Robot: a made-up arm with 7 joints.
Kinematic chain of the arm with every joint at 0, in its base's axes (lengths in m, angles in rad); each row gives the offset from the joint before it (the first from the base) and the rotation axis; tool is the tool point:
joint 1: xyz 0 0 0.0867 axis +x
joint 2: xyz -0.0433 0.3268 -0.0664 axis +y
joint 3: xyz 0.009 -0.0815 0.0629 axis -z
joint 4: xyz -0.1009 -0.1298 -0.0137 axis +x
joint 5: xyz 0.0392 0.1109 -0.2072 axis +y
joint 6: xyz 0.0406 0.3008 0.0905 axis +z
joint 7: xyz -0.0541 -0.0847 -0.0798 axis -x
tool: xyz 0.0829 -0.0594 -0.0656
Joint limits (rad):
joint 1: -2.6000..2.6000
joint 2: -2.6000..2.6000
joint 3: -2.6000..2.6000
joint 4: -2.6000..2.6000
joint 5: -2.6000..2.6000
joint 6: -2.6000..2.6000
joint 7: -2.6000..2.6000
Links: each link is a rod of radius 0.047 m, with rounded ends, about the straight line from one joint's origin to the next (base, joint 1, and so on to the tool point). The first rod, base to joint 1, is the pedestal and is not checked.
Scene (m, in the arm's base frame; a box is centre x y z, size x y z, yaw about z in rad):
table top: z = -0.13
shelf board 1: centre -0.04 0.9 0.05 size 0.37 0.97 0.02 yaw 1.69
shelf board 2: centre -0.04 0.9 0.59 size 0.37 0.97 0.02 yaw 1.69
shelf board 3: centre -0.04 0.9 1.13 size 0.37 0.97 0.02 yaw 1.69
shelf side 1: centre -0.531 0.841 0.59 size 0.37 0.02 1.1 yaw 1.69
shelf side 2: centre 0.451 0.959 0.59 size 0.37 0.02 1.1 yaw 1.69
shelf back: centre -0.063 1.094 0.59 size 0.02 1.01 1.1 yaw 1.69
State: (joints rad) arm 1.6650 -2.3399 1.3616 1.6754 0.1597 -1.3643 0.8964
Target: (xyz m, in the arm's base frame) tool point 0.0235 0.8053 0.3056
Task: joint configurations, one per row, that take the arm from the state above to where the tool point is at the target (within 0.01 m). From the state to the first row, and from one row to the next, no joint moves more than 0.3 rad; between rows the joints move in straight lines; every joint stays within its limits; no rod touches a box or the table.
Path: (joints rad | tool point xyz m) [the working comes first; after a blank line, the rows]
Joints at the target: 1.2136 -2.6000 1.7255 2.5254 0.0222 -2.1760 0.8217
Straight joint move there: clear.

1: 1.5145 -2.4266 1.4829 1.9587 0.1139 -1.6349 0.8715 | -0.2671 0.5328 0.4852
2: 1.3641 -2.5133 1.6042 2.2420 0.0680 -1.9054 0.8466 | -0.1472 0.7008 0.3963
3: 1.2136 -2.6000 1.7255 2.5254 0.0222 -2.1760 0.8217 | 0.0235 0.8053 0.3056

